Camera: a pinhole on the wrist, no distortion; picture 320 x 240 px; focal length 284.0 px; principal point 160.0 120.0 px. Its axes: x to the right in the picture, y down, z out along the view. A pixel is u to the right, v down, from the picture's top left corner.
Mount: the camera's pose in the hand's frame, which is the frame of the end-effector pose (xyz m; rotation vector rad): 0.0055 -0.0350 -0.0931 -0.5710 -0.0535 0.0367
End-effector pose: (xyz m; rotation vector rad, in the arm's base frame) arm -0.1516 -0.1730 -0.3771 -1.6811 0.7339 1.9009
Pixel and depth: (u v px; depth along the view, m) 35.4 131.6 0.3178
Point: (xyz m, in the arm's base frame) -0.3458 -0.1681 -0.1998
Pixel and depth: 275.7 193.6 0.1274
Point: -0.1993 -0.2205 -0.4213
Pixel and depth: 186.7 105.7 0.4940
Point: -0.5432 -0.0991 -0.3524
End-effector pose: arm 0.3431 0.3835 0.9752 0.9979 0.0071 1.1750
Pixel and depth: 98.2 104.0 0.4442
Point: 0.2964 0.1124 1.2075
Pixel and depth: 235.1 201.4 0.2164
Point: 0.2882 0.3874 1.1210
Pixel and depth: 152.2 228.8 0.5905
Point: 0.0974 0.1781 1.4245
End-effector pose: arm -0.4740 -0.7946 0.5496 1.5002 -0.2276 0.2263
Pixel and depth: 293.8 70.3 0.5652
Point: -0.3067 -1.2264 0.8349
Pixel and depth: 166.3 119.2 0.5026
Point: -0.5580 -1.1108 0.7896
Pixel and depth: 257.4 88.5 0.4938
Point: -0.3935 -1.1399 0.7971
